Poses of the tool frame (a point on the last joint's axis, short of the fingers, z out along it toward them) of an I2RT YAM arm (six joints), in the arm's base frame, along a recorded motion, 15 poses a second.
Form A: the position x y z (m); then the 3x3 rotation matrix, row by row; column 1 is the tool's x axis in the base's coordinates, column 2 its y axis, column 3 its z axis. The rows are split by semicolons.
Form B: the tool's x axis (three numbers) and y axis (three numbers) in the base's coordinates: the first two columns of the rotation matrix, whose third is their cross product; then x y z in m. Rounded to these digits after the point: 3 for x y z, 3 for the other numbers.
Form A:
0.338 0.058 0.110; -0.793 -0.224 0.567; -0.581 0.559 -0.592; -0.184 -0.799 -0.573
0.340 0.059 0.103; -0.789 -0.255 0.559; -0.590 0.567 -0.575; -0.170 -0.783 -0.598
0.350 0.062 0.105; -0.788 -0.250 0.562; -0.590 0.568 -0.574; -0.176 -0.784 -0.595
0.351 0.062 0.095; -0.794 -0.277 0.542; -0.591 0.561 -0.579; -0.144 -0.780 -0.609
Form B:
-0.793 -0.581 -0.184 -0.224 0.559 -0.799 0.338 0.058 0.110
-0.789 -0.590 -0.170 -0.255 0.567 -0.783 0.340 0.059 0.103
-0.788 -0.590 -0.176 -0.250 0.568 -0.784 0.350 0.062 0.105
-0.794 -0.591 -0.144 -0.277 0.561 -0.780 0.351 0.062 0.095

